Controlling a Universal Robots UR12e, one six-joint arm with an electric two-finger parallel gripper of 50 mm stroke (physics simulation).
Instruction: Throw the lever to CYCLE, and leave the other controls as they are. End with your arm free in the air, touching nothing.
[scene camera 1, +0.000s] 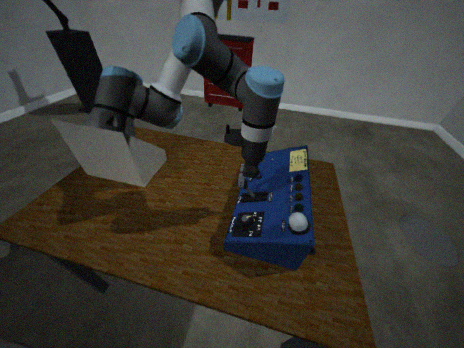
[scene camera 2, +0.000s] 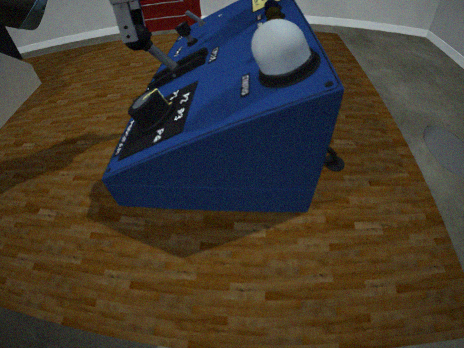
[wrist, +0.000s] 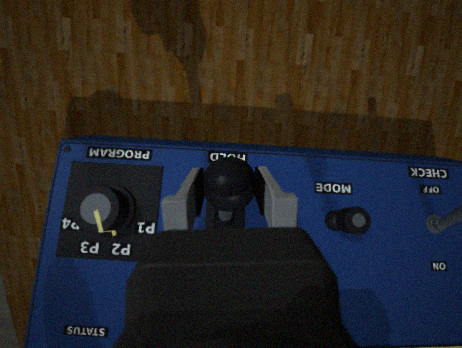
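Observation:
The lever has a grey shaft rising from a dark slot in the blue console. It leans toward the HOLD label, which its black ball knob partly covers in the wrist view. The CYCLE label is at the slot's other end, hidden behind the gripper body in the wrist view. My gripper is shut on the lever's knob, one finger on each side. In scene camera 2 the fingers are partly out of frame.
The PROGRAM knob is beside the lever. On the other side are the MODE switch and CHECK toggle. A white dome rises near the console's high edge. A pale angled panel stands on the table.

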